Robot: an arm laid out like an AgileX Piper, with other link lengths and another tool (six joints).
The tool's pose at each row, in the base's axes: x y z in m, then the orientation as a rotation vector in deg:
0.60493, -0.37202, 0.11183, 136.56, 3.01, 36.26
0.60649, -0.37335, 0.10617, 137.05, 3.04, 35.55
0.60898, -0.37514, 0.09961, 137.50, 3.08, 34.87
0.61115, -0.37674, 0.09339, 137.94, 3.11, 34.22
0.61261, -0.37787, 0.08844, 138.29, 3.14, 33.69
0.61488, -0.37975, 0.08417, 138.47, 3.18, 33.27
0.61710, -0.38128, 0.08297, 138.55, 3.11, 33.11
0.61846, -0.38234, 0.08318, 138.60, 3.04, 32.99
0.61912, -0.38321, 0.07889, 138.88, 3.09, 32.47
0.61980, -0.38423, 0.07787, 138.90, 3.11, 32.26
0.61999, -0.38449, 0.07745, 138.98, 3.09, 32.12
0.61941, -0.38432, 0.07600, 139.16, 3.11, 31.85
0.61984, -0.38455, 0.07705, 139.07, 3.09, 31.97
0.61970, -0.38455, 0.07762, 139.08, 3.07, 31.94
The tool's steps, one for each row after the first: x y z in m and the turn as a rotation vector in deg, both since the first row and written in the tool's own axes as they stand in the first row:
-0.00131, -0.00263, 0.00525, 0.35, -0.57, -0.14
-0.00227, -0.00557, 0.01180, 0.68, -1.11, -0.28
-0.00334, -0.00840, 0.01787, 1.00, -1.63, -0.40
-0.00439, -0.01074, 0.02249, 1.26, -2.06, -0.51
-0.00459, -0.01217, 0.02747, 1.37, -2.37, -0.63
-0.00345, -0.01199, 0.03018, 1.41, -2.51, -0.61
-0.00237, -0.01120, 0.03129, 1.42, -2.62, -0.59
-0.00379, -0.01324, 0.03496, 1.62, -3.02, -0.72
-0.00383, -0.01315, 0.03655, 1.61, -3.16, -0.79
-0.00389, -0.01323, 0.03707, 1.67, -3.28, -0.80
-0.00499, -0.01418, 0.03767, 1.80, -3.49, -0.86
-0.00421, -0.01341, 0.03730, 1.73, -3.40, -0.83
-0.00409, -0.01305, 0.03686, 1.73, -3.42, -0.82

